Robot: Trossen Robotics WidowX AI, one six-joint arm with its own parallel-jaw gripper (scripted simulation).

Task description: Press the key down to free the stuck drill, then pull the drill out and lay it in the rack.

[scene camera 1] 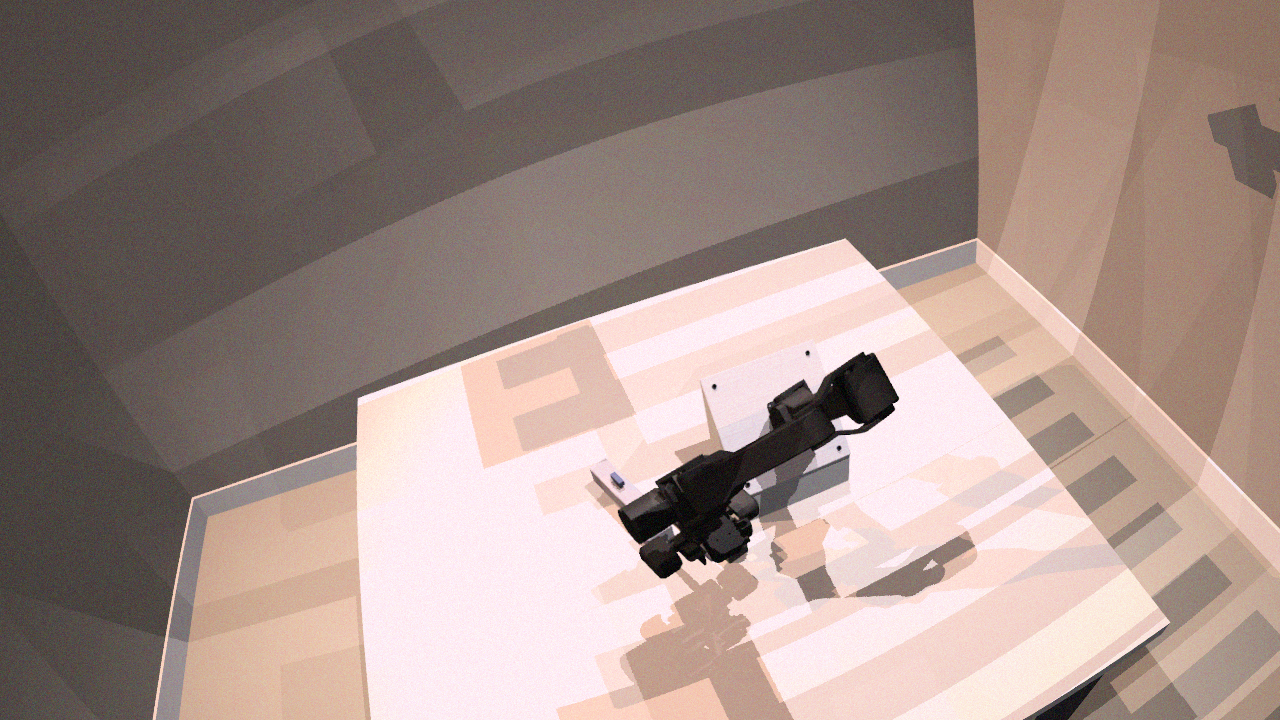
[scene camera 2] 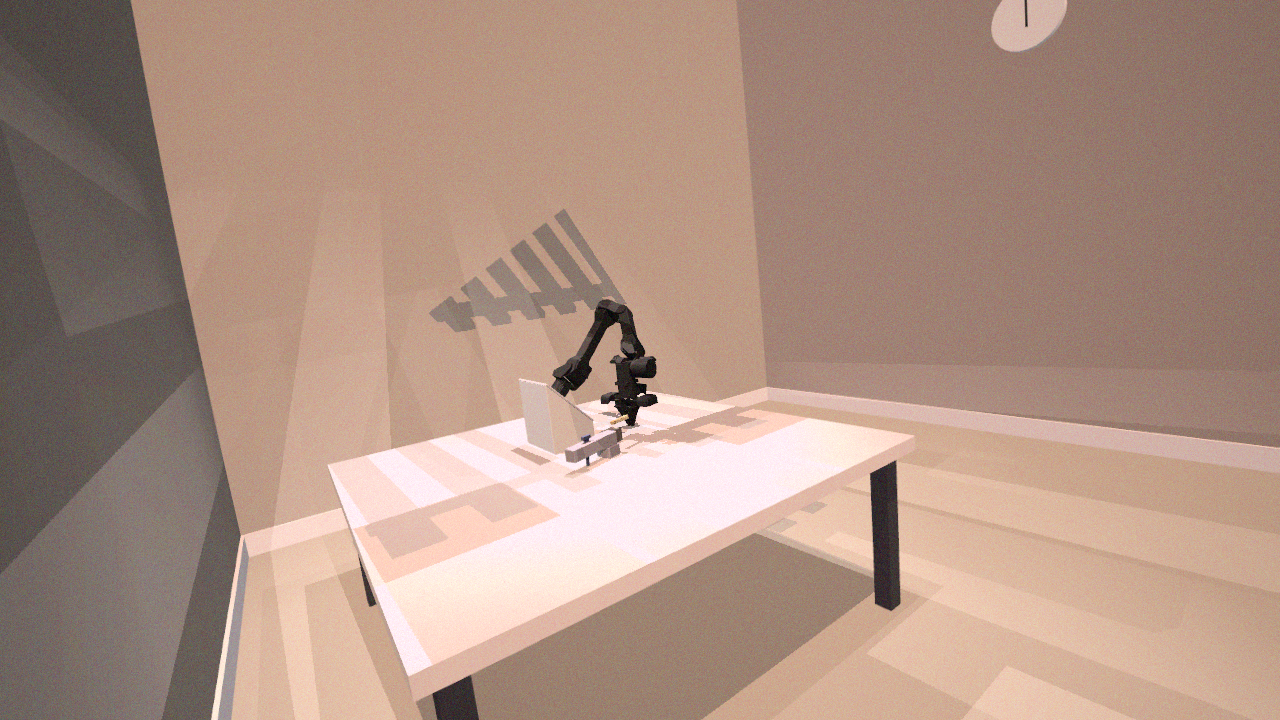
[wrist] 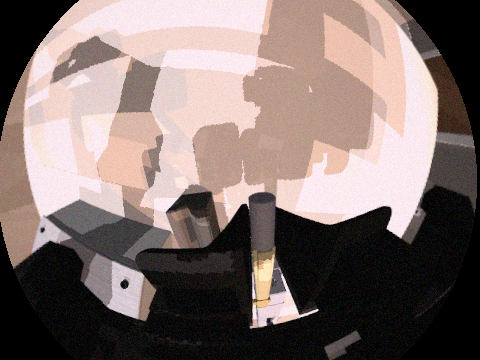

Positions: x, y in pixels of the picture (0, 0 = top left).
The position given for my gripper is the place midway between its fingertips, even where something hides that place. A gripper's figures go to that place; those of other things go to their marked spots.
Labels:
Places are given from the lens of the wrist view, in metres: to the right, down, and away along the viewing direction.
my gripper [wrist: 252, 207]: 0.01, 0.02, 0.10
drill [wrist: 261, 204]: 0.01, 0.01, 0.05
grey block [wrist: 271, 311]: 0.05, 0.19, 0.13
The marked spots on the grey block and the drill are 0.20 m apart.

